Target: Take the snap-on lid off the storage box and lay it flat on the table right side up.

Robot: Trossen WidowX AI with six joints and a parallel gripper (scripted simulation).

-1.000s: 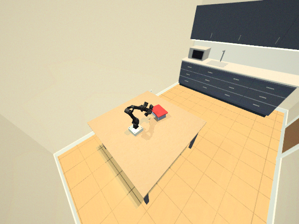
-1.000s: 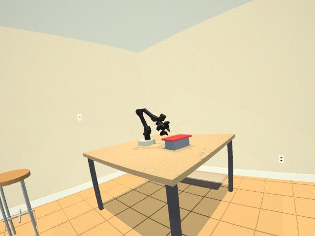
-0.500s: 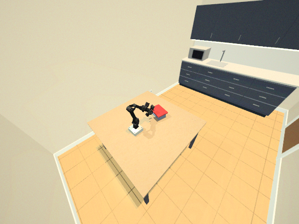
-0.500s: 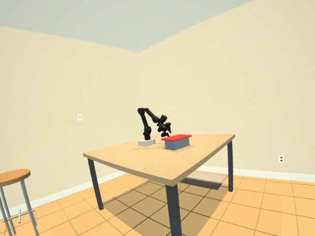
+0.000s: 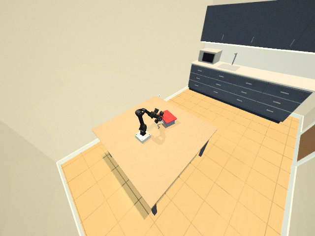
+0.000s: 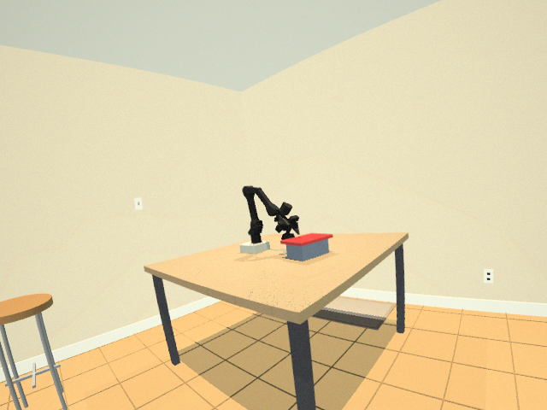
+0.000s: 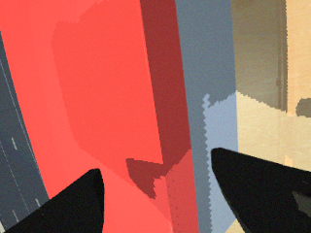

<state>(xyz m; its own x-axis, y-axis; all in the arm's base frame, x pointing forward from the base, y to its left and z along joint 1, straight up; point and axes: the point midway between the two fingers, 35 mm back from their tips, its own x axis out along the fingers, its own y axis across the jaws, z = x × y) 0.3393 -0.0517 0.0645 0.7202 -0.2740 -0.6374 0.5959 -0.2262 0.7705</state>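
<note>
My gripper tip is 8 cm short of the lid and 3 cm to the left of it. From my gripper tip the other things lie so: storage box 8 cm ahead, 5 cm below, 3 cm to the right.
</note>
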